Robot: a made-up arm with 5 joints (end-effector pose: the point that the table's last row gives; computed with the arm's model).
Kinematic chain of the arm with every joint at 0, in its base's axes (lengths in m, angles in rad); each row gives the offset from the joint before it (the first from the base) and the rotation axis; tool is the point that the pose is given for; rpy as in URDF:
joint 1: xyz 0.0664 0 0.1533 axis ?
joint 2: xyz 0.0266 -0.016 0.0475 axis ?
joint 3: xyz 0.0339 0 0.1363 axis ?
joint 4: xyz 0.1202 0 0.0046 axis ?
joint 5: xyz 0.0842 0.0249 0 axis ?
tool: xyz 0 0 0 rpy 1.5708 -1.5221 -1.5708
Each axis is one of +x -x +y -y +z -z.
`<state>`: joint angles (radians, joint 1 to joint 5).
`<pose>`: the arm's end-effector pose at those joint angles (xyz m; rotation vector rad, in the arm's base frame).
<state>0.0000 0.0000 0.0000 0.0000 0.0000</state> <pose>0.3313 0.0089 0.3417 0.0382 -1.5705 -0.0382</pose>
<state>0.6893 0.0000 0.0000 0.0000 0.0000</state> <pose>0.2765 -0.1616 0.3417 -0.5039 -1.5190 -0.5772</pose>
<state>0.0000 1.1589 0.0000 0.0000 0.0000</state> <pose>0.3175 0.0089 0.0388 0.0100 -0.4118 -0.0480</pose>
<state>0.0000 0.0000 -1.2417 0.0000 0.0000</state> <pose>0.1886 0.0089 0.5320 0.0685 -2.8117 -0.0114</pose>
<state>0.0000 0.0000 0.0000 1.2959 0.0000</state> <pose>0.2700 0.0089 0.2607 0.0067 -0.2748 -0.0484</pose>
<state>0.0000 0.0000 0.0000 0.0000 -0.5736</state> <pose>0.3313 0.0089 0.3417 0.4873 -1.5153 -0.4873</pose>
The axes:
joint 1: -z
joint 2: +y
joint 3: +y
joint 4: +y
joint 5: -x

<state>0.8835 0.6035 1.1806 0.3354 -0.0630</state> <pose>0.1158 -0.0461 0.1035 0.2151 0.5295 -0.9693</pose>
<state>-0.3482 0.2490 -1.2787 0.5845 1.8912</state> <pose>0.2767 0.0858 0.4662 -1.5695 -1.6944 1.2955</pose>
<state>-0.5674 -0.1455 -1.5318 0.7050 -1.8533</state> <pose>0.1210 0.0454 0.5292 2.4798 -0.8663 -0.5015</pose>
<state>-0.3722 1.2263 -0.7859 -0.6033 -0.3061</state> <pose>0.3986 0.1393 0.1815 0.6164 -1.6204 0.0128</pose>
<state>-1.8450 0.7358 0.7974 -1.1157 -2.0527</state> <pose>-0.0043 0.2183 0.1250 1.0638 0.4528 -0.2273</pose>
